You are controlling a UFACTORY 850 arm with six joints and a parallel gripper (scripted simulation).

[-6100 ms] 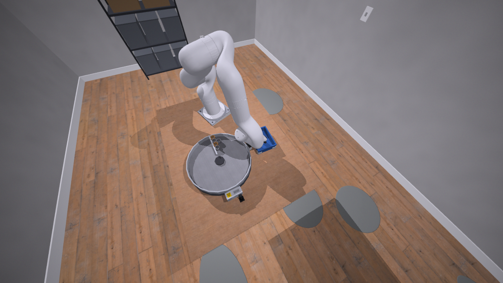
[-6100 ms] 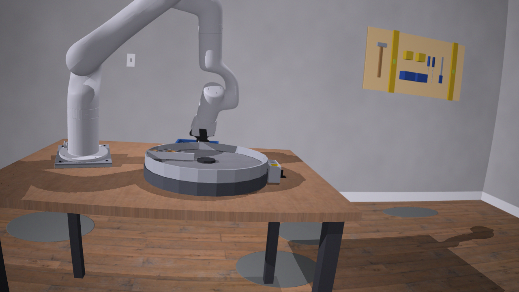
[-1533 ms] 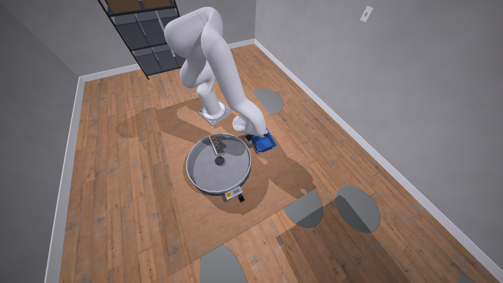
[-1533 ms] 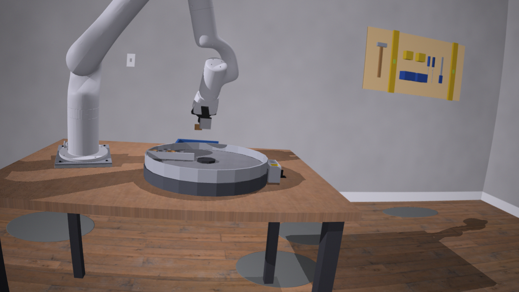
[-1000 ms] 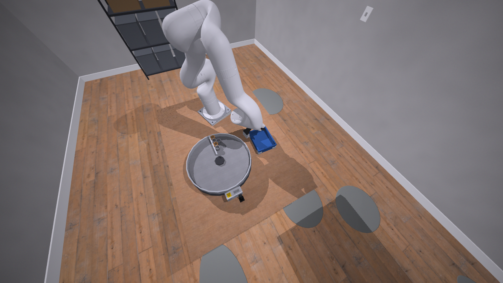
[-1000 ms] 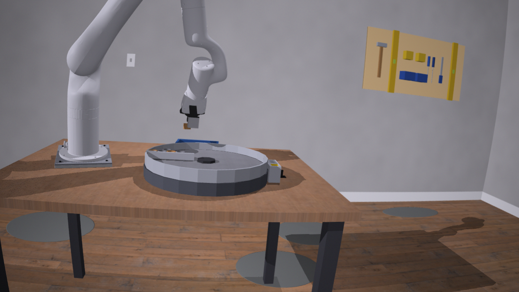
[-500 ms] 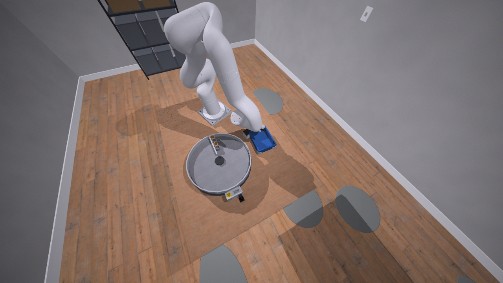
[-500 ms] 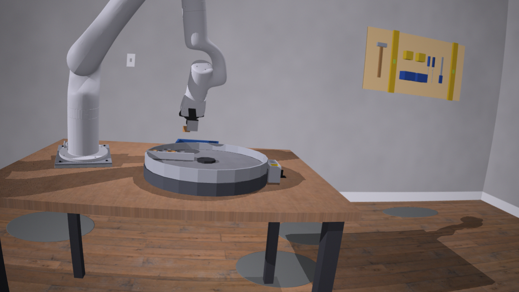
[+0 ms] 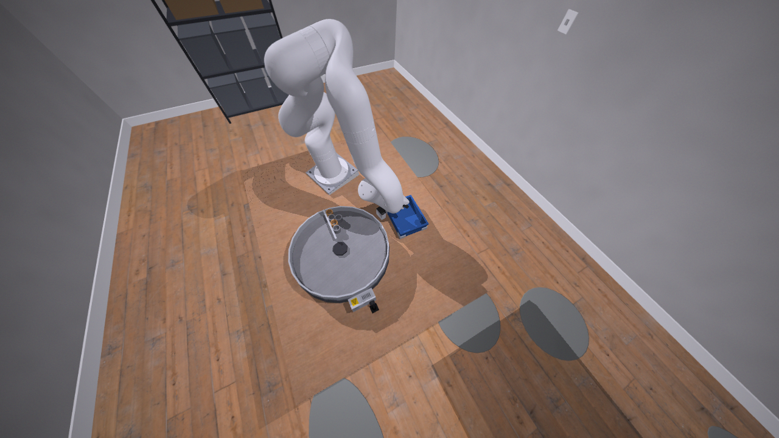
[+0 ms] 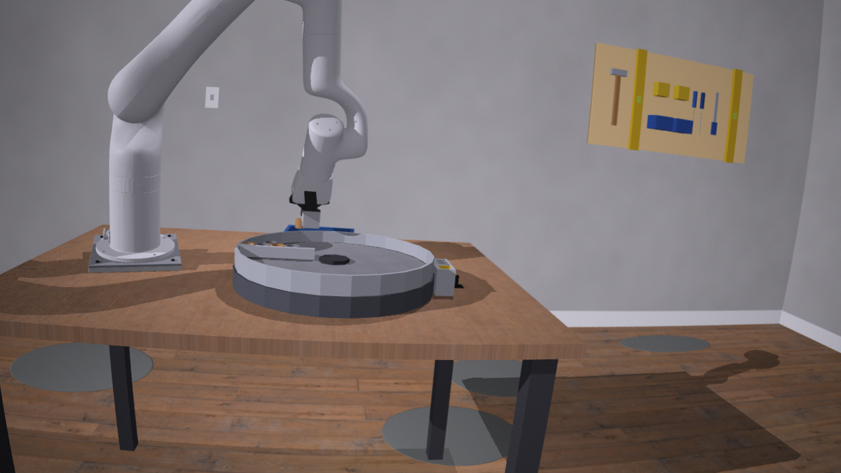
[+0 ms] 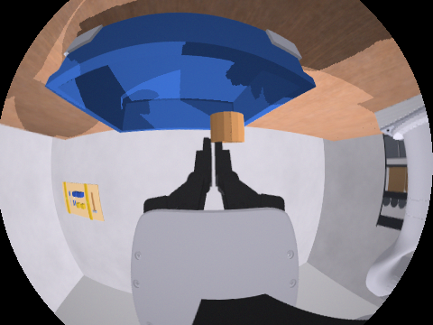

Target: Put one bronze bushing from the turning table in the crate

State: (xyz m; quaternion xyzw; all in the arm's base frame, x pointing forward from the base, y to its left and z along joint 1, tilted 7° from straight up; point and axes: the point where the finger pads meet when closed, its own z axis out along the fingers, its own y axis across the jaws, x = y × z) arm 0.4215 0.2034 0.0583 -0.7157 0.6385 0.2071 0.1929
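My gripper is now 80 mm above the blue crate, 40 mm short of it and 10 mm to the left of it. Round my hand: turning table 360 mm to the right, 50 mm below, 40 mm ahead.
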